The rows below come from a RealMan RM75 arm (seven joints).
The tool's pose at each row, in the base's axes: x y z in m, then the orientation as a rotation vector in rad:
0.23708, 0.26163, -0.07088, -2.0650, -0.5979, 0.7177
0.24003, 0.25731, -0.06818, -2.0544, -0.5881, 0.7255
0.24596, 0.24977, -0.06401, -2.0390, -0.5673, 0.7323
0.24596, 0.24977, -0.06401, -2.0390, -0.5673, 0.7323
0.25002, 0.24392, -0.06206, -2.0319, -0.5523, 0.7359
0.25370, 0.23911, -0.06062, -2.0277, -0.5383, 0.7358
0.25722, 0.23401, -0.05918, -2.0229, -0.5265, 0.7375
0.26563, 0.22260, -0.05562, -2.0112, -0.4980, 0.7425
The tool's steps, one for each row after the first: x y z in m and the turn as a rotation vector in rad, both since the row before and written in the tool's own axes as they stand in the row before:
-0.00136, 0.00046, -0.00571, 0.0132, -0.0026, 0.0051
-0.00168, 0.00125, -0.01025, 0.0217, 0.0020, 0.0096
0.00000, 0.00000, 0.00000, 0.0000, 0.0000, 0.0000
-0.00130, 0.00184, -0.00703, 0.0120, 0.0027, 0.0079
-0.00075, 0.00163, -0.00596, 0.0091, 0.0052, 0.0069
-0.00100, 0.00171, -0.00604, 0.0087, 0.0030, 0.0061
-0.00189, 0.00348, -0.01407, 0.0211, 0.0065, 0.0153

